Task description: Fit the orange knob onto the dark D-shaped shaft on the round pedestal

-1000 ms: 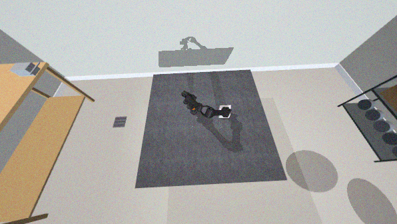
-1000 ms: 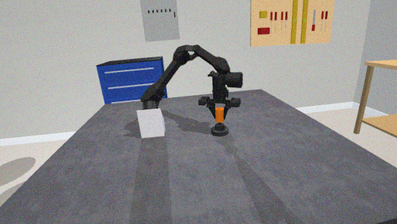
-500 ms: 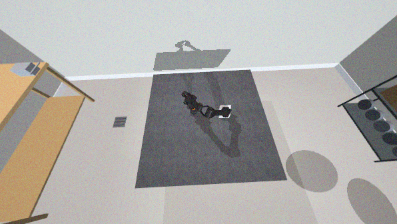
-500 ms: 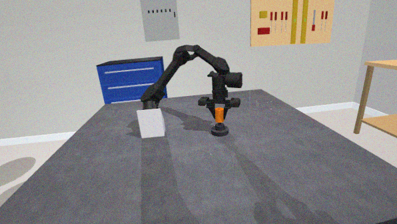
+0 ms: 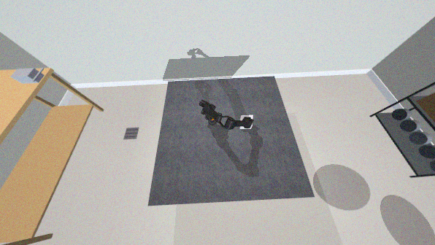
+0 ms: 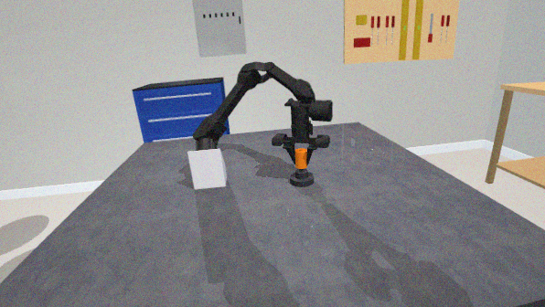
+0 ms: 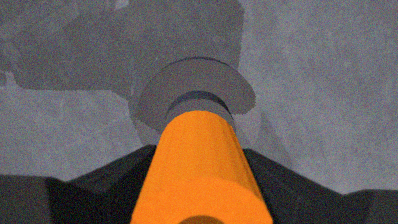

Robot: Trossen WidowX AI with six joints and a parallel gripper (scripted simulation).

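Right now my gripper tip is 4 cm above the round pedestal. From my gripper tip the other things lie so: orange knob: 2 cm above.
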